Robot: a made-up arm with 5 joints.
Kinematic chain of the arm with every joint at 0, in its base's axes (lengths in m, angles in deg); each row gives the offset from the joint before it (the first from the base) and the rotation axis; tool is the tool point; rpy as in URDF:
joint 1: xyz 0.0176 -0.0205 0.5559 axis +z
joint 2: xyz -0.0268 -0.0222 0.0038 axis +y
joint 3: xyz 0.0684 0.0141 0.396 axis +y
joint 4: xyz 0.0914 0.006 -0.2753 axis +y
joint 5: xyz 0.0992 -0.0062 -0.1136 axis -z
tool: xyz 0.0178 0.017 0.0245 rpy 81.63 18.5 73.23
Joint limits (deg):
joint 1: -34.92..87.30
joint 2: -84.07..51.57
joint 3: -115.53..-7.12
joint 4: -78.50..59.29
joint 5: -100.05..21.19
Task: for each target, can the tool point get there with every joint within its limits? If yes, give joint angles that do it. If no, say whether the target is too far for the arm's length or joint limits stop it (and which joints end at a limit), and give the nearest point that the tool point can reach.
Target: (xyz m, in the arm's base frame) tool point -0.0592 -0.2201 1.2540
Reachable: yes | joints 70.97 -57.25 -86.47 24.42 3.67
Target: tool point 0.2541 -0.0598 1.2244
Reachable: yes | joints -13.13 -17.46 -98.30 41.86 -61.36
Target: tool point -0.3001 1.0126 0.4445
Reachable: no: too far | nearest point 0.0399 0.7020 0.5755 | short by 0.479 m
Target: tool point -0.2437 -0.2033 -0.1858
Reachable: no: joint limits stop it (at a limit: joint 1, joint 2, joint 5) | nearest point 0.1332 -0.0998 0.3522 | short by 0.665 m
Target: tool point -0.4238 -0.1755 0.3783
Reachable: no: joint limits stop it (at a limit: joint 2, joint 3, joint 4, joint 5) | nearest point -0.6080 -0.2402 0.7641 | short by 0.432 m
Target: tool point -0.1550 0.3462 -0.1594
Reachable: no: joint limits stop it (at a limit: joint 1, joint 2) | nearest point 0.0311 0.3207 0.3120 | short by 0.507 m
